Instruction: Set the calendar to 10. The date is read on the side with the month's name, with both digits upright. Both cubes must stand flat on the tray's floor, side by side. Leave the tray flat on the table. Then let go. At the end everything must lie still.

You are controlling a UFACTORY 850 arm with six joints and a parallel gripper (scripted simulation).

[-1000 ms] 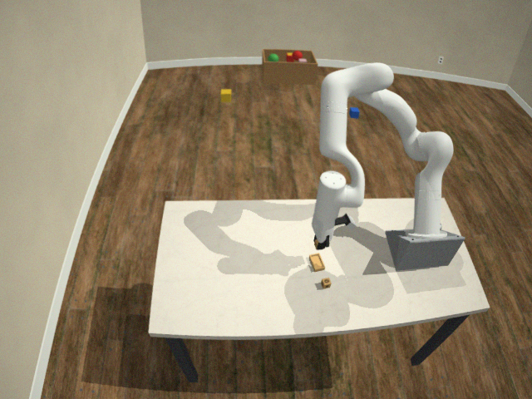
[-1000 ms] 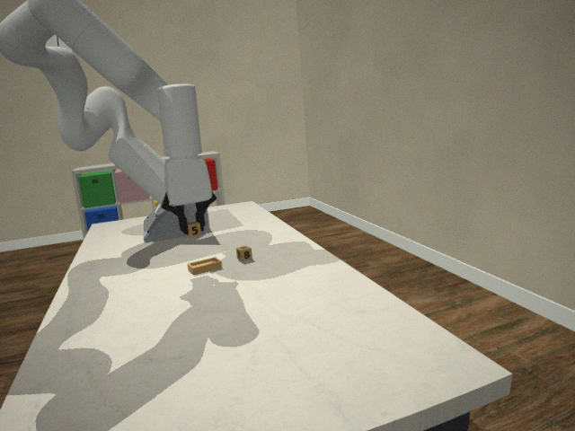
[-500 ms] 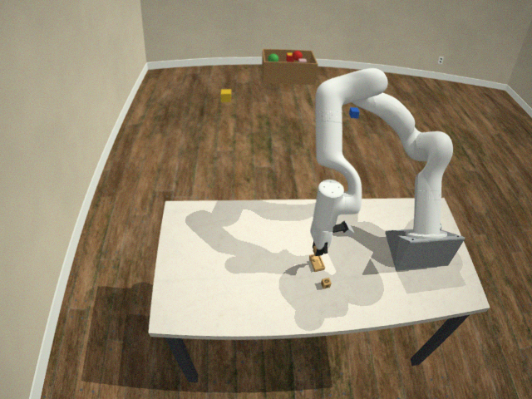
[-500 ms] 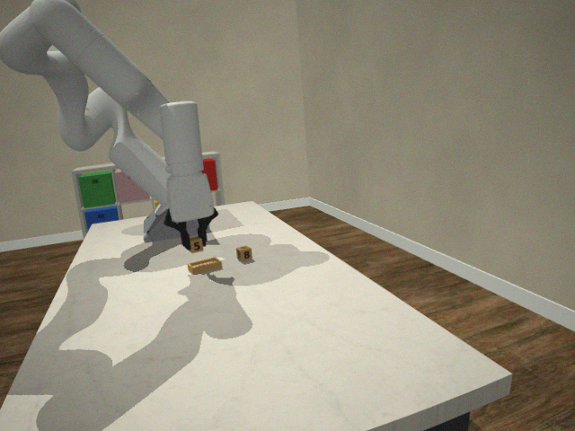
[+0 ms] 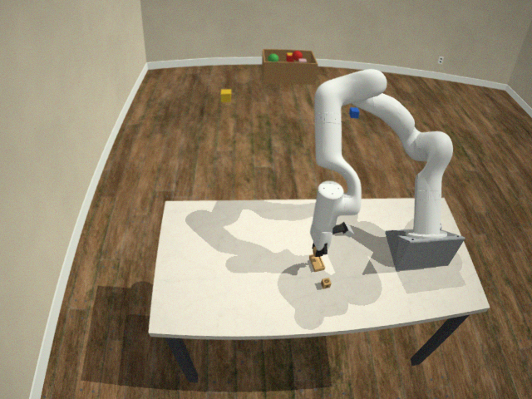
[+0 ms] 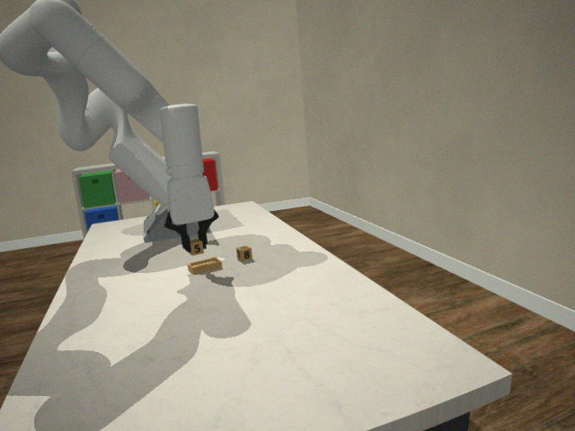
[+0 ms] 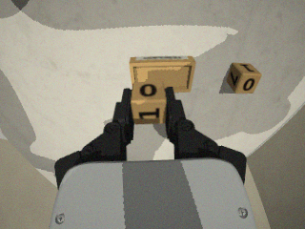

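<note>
The wooden tray lies 6 cm below my hand and 2 cm to the left of it. From my hand the other things lie so: cube 12 cm to the left, 6 cm below, 2 cm behind.
</note>
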